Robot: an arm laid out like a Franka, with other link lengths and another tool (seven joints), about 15 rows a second.
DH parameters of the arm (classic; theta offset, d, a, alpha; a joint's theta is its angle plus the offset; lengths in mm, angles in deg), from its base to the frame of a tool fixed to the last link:
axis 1: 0 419.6 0 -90
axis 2: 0 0 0 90
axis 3: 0 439.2 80 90
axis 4: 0 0 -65.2 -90
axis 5: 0 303.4 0 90
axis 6: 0 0 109.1 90
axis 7: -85.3 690 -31.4 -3.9
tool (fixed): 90 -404.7 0 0
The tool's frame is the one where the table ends.
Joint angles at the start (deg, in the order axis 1, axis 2, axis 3, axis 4, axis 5, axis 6, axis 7): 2.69 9.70 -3.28 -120.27 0.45 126.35 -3.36
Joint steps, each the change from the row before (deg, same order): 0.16 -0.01 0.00 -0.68 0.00 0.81 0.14; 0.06 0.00 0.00 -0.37 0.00 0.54 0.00; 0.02 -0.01 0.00 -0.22 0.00 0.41 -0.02; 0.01 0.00 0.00 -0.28 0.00 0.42 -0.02; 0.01 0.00 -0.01 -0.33 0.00 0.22 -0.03; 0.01 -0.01 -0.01 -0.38 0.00 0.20 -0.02; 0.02 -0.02 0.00 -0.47 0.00 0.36 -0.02; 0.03 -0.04 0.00 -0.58 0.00 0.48 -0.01; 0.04 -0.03 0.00 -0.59 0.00 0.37 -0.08; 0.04 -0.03 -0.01 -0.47 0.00 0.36 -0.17
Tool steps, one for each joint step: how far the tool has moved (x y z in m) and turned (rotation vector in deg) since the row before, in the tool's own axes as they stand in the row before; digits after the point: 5 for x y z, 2 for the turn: -0.00113 -0.00136 0.00300 -0.01 0.14 -0.02; -0.00010 -0.00048 0.00156 0.00 0.17 -0.06; 0.00040 -0.00016 0.00075 0.01 0.20 -0.04; -0.00003 -0.00006 0.00116 0.00 0.14 -0.03; -0.00145 0.00007 0.00166 0.00 -0.11 -0.03; -0.00195 0.00008 0.00187 -0.01 -0.17 -0.02; -0.00184 -0.00008 0.00213 0.00 -0.09 -0.04; -0.00211 -0.00016 0.00245 0.00 -0.06 -0.04; -0.00273 -0.00019 0.00270 0.00 -0.19 -0.12; -0.00179 -0.00009 0.00203 0.01 -0.08 -0.20
